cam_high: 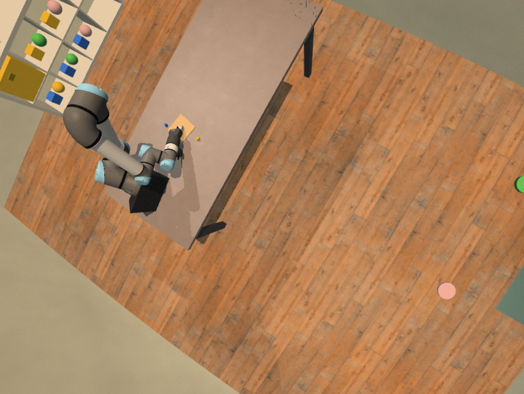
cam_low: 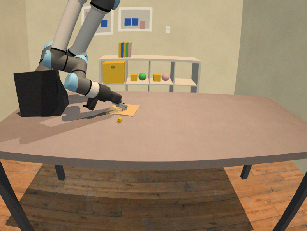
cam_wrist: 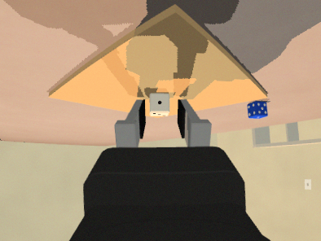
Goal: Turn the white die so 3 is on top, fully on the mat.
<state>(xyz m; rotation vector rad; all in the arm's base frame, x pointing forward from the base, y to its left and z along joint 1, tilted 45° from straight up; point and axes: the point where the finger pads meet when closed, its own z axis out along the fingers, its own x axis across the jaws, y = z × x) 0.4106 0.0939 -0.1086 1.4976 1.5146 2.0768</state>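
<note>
The white die lies 1 cm ahead of my hand and 1 cm below it. Round my hand: yellow die 1 cm behind, 14 cm to the right, 2 cm below; mat 2 cm below; blue die 1 cm behind, 11 cm to the left, 2 cm below.
</note>
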